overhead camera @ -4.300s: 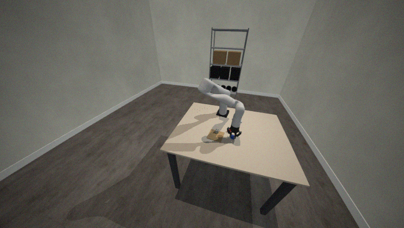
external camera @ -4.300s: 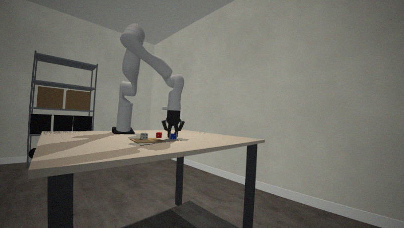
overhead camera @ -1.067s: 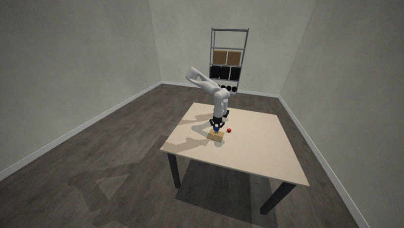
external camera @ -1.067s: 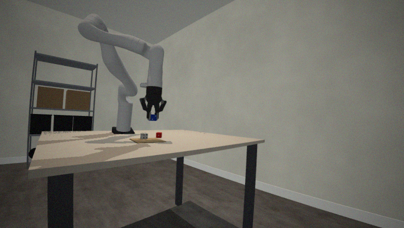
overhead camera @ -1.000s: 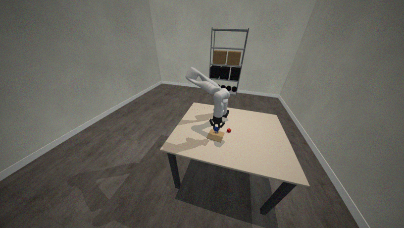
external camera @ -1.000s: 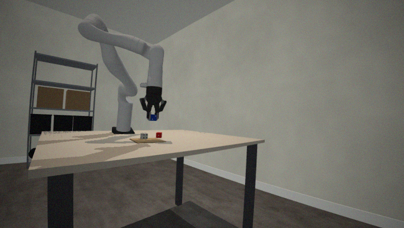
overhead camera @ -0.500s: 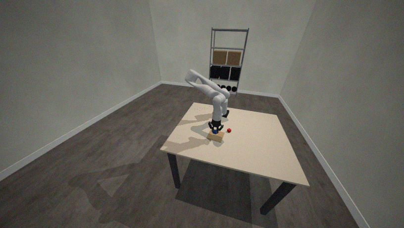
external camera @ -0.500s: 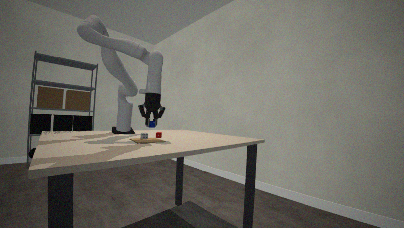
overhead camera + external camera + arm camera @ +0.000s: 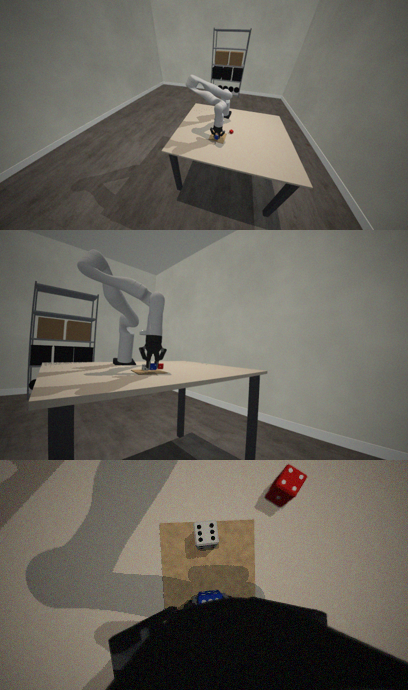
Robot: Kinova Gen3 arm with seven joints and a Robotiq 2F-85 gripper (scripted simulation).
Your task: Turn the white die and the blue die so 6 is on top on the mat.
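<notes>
The tan mat lies 5 cm behind my hand and 4 cm below it. From my hand the other things lie so: white die (9 cm behind, 2 cm below); then blue die (1 cm below); then red die (14 cm behind, 12 cm to the left, 2 cm below).
</notes>
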